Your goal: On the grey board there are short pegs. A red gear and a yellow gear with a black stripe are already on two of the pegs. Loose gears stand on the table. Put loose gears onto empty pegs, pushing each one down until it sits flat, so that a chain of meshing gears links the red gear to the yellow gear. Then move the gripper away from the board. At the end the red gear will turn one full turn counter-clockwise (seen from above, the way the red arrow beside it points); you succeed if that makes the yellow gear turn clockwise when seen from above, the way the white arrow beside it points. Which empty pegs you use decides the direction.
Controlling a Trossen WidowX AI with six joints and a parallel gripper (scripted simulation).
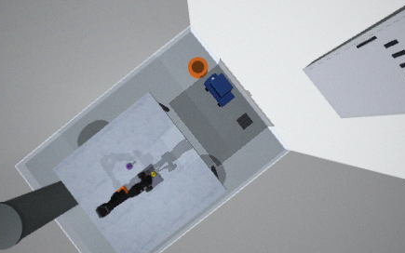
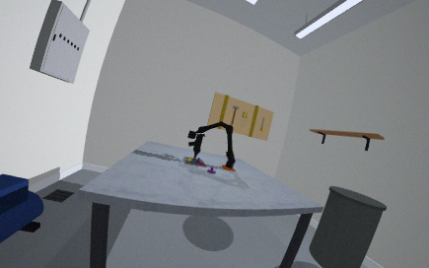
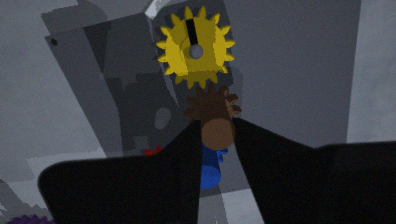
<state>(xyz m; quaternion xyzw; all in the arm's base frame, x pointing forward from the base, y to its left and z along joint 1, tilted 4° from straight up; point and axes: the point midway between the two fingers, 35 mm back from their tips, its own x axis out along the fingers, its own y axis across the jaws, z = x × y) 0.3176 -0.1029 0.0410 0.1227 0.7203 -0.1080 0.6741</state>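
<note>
My gripper tip is now 1 cm above the brown gear. Also, from my gripper tip: blue gear 3 cm behind, 2 cm to the left, 2 cm below; red gear 4 cm behind, 6 cm to the left, 3 cm below; yellow gear 4 cm ahead, 3 cm below.
</note>
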